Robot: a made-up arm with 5 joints. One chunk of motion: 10 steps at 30 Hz.
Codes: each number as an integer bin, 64 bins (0 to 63) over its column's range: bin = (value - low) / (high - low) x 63, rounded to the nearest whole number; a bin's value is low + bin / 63 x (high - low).
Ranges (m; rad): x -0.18..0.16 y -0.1..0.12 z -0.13..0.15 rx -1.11..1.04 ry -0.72..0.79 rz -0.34..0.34
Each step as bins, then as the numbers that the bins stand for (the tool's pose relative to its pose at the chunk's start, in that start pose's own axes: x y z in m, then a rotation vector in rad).
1 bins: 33 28 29 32 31 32
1 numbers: -0.0019 -0.0022 -0.0011 -0.0179 0.0230 0.0054
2 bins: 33 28 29 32 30 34
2 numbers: -0.0019 -0.0022 -0.0011 -0.0179 -0.0010 0.0270
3 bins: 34 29 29 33 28 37
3 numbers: 0.0035 0.0013 -0.0011 0.0162 -0.0489 0.0594
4 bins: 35 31 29 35 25 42
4 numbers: 0.0089 0.0083 -0.0011 0.0844 -0.1208 0.1133
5 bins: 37 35 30 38 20 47
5 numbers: 0.0197 0.0222 0.0033 0.1868 -0.2406 0.1673
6 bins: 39 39 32 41 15 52
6 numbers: 0.0305 0.0362 0.0122 0.2892 -0.3605 0.2213
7 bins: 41 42 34 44 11 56
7 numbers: 0.0413 0.0467 0.0211 0.3916 -0.4563 0.2644
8 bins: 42 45 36 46 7 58
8 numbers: 0.0467 0.0571 0.0300 0.4598 -0.5522 0.2860
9 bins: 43 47 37 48 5 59
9 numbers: 0.0521 0.0641 0.0344 0.5281 -0.6002 0.2968
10 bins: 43 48 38 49 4 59
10 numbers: 0.0521 0.0676 0.0389 0.5622 -0.6241 0.2968
